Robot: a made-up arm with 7 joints.
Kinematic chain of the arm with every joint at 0, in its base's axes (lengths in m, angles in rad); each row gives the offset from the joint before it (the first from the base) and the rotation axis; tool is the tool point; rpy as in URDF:
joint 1: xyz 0 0 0.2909 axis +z
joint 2: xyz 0 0 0 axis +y
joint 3: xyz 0 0 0.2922 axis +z
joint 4: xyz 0.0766 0 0 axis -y
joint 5: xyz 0.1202 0 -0.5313 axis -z
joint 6: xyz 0 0 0 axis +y
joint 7: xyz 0.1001 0 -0.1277 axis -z
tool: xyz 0 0 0 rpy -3.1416 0 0
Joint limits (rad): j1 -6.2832..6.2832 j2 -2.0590..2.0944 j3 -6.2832..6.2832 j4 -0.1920..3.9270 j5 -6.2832..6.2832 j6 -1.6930..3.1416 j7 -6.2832..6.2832
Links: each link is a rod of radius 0.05 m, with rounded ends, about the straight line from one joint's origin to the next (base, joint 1, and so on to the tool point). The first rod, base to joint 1, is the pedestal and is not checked.
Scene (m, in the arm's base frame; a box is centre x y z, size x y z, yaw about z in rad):
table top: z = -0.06
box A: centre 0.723 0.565 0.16 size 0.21 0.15 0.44 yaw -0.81
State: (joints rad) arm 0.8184 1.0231 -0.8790 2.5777 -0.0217 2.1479 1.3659
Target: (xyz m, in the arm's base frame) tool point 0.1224 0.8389 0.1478
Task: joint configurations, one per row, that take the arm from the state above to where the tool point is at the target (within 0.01 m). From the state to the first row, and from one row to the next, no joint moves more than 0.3 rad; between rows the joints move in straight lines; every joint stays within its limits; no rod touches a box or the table.
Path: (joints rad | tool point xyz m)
1: 0.8504 1.0161 -0.8420 2.6212 0.0091 1.8785 1.3659 | 0.7548 0.4129 0.4798
2: 0.8824 1.0091 -0.8050 2.6647 0.0398 1.6091 1.3659 | 0.7480 0.4906 0.5176
3: 0.9144 1.0021 -0.7679 2.7083 0.0706 1.3397 1.3659 | 0.7230 0.5650 0.5666
4: 1.1471 1.1139 -0.6802 2.6950 0.0949 1.5707 1.3659 | 0.5636 0.7286 0.4148
5: 1.3799 1.2257 -0.5925 2.6818 0.1193 1.8017 1.3659 | 0.3525 0.8238 0.2727
6: 1.6126 1.3375 -0.5049 2.6686 0.1437 2.0327 1.3659 | 0.1224 0.8389 0.1478

